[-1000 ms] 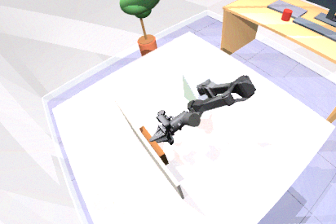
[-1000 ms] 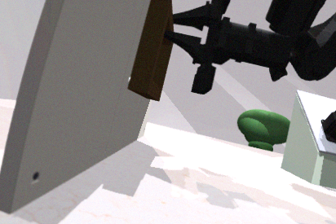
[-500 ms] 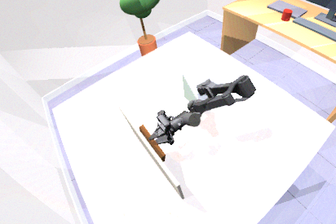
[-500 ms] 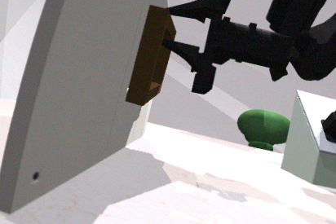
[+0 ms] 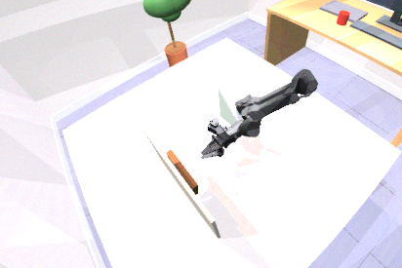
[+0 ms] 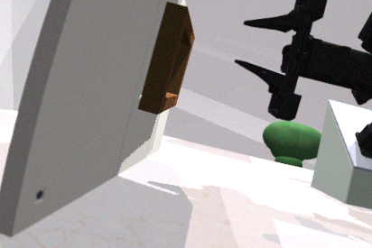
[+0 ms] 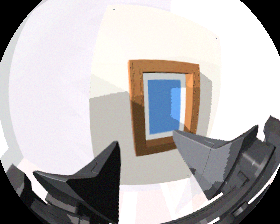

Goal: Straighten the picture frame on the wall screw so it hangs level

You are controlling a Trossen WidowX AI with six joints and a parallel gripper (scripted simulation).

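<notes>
Right now my gripper tip is 10 cm short of the brown picture frame, 5 cm above it and 1 cm to the left of it. Round my gripper tip: wall panel: 11 cm ahead, 6 cm below.
</notes>
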